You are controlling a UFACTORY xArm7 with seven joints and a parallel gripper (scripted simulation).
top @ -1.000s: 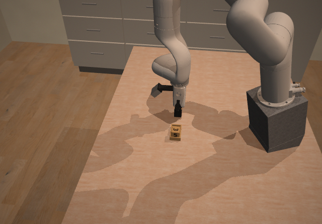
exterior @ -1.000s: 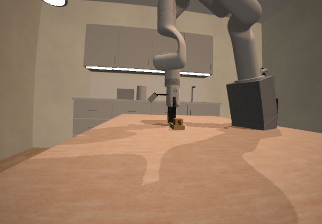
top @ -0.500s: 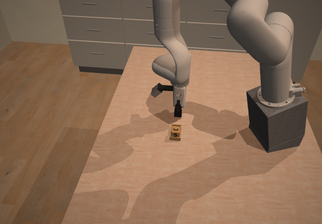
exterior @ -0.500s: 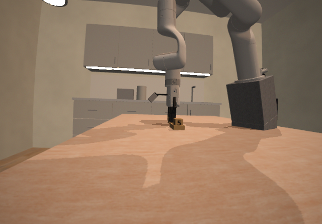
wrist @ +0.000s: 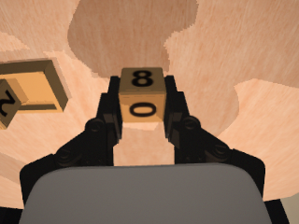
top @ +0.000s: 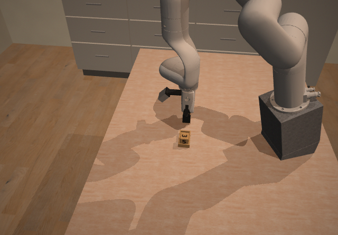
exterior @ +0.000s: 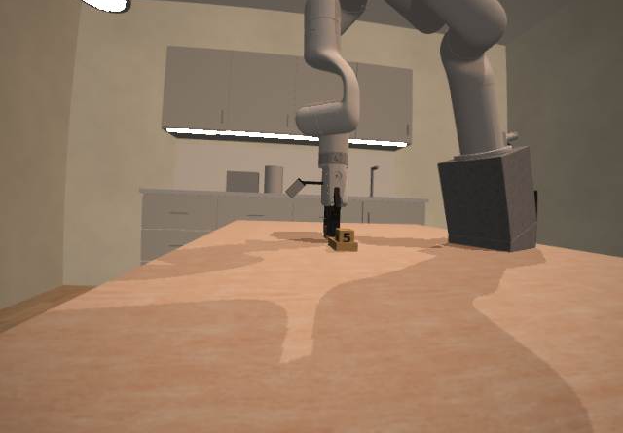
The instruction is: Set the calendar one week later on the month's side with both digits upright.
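Now: hand 1 cm above the wooden cube.
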